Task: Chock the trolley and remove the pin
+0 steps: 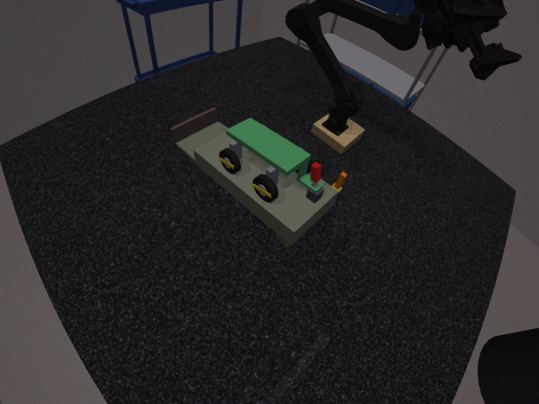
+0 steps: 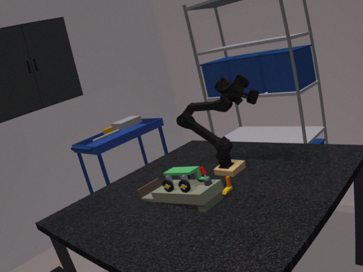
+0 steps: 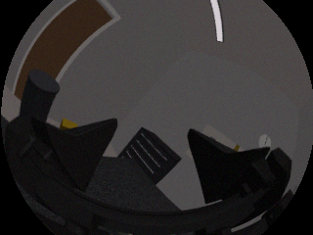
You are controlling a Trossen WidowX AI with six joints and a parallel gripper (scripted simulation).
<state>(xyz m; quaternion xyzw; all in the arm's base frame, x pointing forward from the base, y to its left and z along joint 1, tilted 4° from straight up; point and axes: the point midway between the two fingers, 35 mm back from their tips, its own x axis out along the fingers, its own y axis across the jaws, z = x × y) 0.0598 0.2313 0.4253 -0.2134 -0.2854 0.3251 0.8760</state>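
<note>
Right now my gripper tip is 90 mm short of the yellow chock, 120 mm to the left of it and 440 mm above it. Also, from my gripper tip: red-headed stop pin: 200 mm ahead, 140 mm to the right, 330 mm below; then green tray: 90 mm ahead, 350 mm to the right, 470 mm below; then trolley: 220 mm ahead, 250 mm to the right, 350 mm below.
</note>
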